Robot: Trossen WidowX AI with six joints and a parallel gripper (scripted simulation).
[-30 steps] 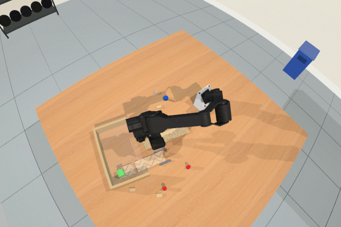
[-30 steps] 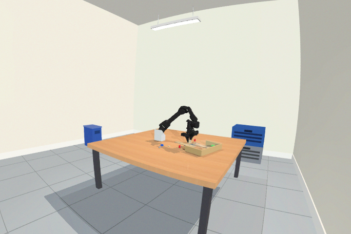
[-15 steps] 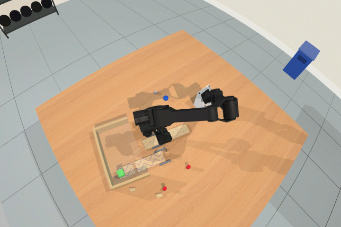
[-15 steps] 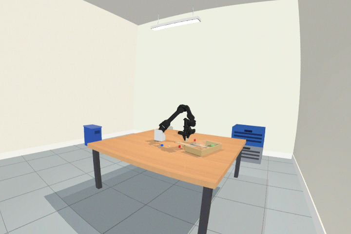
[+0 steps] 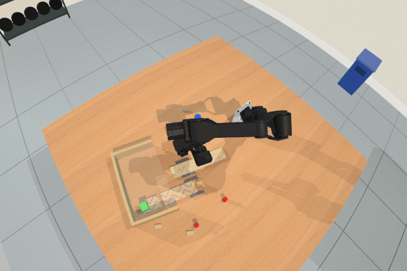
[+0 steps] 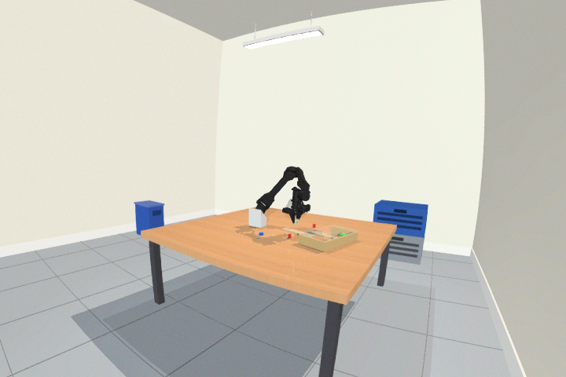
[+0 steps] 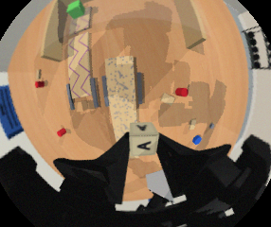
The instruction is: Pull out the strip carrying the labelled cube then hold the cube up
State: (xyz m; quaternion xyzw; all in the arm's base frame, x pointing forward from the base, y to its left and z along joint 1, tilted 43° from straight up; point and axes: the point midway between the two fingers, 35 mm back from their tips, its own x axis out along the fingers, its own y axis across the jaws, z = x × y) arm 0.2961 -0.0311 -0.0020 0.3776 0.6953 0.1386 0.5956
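Right now my gripper tip is 1 cm short of the speckled one-piece strip, 3 cm to the right of it and 7 cm above it. The rest, counted from my gripper tip: labelled cube: 1 cm above; then blue peg: 15 cm behind, 15 cm to the right, 6 cm below; then grey peg: 13 cm behind, 22 cm to the right, 7 cm below.
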